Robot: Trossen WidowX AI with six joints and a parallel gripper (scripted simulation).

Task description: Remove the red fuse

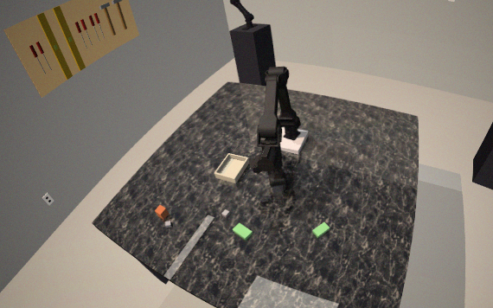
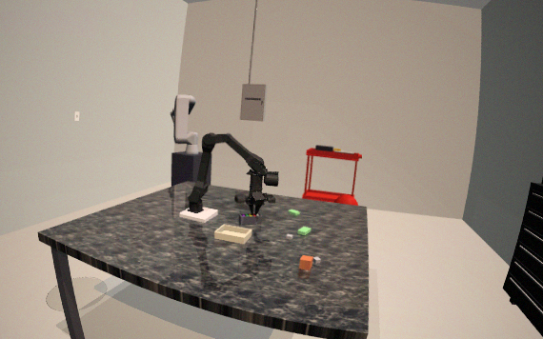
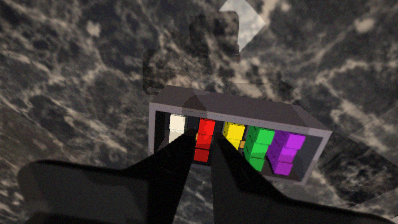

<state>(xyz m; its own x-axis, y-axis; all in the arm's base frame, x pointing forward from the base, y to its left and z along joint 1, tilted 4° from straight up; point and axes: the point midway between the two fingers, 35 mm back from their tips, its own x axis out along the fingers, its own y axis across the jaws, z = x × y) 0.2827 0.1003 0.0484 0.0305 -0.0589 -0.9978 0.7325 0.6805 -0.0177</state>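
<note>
Right now my gripper tip is 1 cm to the left of the yellow fuse, 1 cm past it and 1 cm above it. The rest, counted from my gripper tip: white fuse: 1 cm to the left, 1 cm below, 1 cm ahead; then red fuse: 1 cm below; then green fuse: 3 cm behind, 2 cm to the right, 1 cm below.
</note>
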